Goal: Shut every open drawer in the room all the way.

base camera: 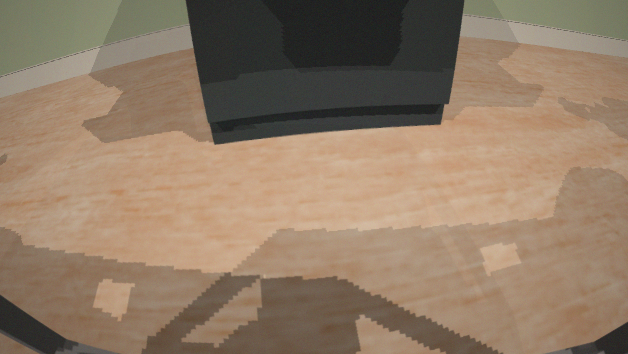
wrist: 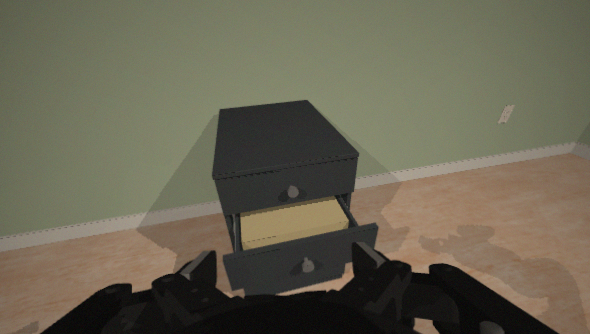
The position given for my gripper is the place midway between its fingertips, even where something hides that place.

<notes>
In view: my gripper point(wrist: 285, 261) and a drawer point(wrist: 274, 243).
</notes>
